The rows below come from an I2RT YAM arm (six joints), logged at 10 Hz.
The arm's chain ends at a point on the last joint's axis. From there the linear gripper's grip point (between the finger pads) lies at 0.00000 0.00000 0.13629 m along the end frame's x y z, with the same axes.
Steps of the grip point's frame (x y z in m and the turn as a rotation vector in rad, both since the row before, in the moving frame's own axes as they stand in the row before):
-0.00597, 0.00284, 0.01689, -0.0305, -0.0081, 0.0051
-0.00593, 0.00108, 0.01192, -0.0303, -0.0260, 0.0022
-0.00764, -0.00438, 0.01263, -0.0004, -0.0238, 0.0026
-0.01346, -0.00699, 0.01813, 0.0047, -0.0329, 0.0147
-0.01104, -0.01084, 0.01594, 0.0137, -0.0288, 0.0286
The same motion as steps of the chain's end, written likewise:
-0.00486, -0.00131, 0.01696, -0.0305, -0.0081, 0.0051
-0.00238, -0.00304, 0.01203, -0.0303, -0.0260, 0.0022
-0.00440, -0.00443, 0.01267, -0.0004, -0.0238, 0.0026
-0.00898, -0.00632, 0.01821, 0.0047, -0.0329, 0.0147
-0.00714, -0.00892, 0.01601, 0.0137, -0.0288, 0.0286

